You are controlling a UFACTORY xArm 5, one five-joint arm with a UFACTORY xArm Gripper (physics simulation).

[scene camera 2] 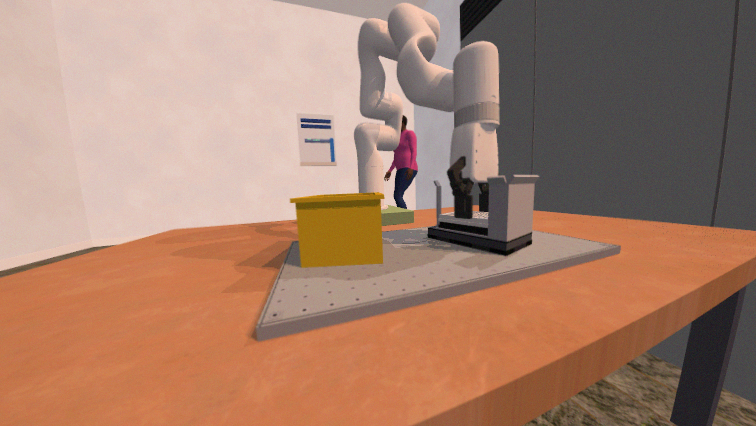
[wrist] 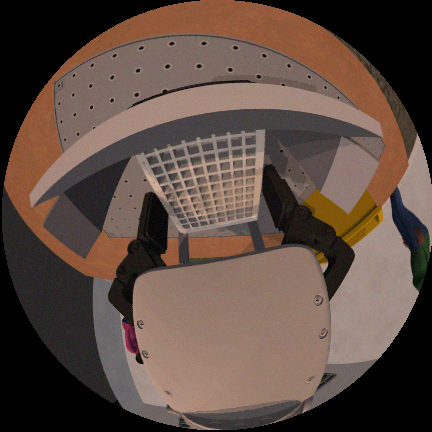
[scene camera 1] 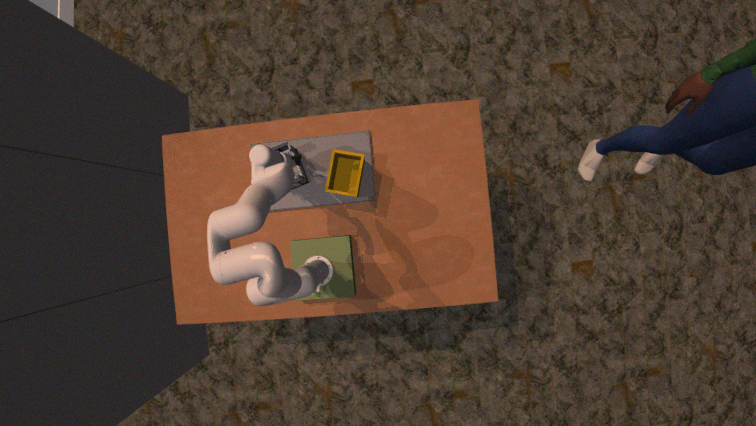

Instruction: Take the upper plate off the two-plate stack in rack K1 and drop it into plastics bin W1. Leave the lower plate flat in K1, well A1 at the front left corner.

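Rack K1 has a black base and grey upright walls. The upper plate, white with a grid of square wells, lies in it and looks flat. The lower plate cannot be told apart beneath it. My gripper is open and empty, pointing down inside the rack's walls. In the wrist view its fingers stand to the left and right of the plate's long sides, near its top; their exact height is unclear. Bin W1 is yellow and stands apart from the rack.
Rack and bin stand on a grey perforated board on the orange-brown table. The arm's base stands on a green block. A person stands away from the table, and another is behind the arm.
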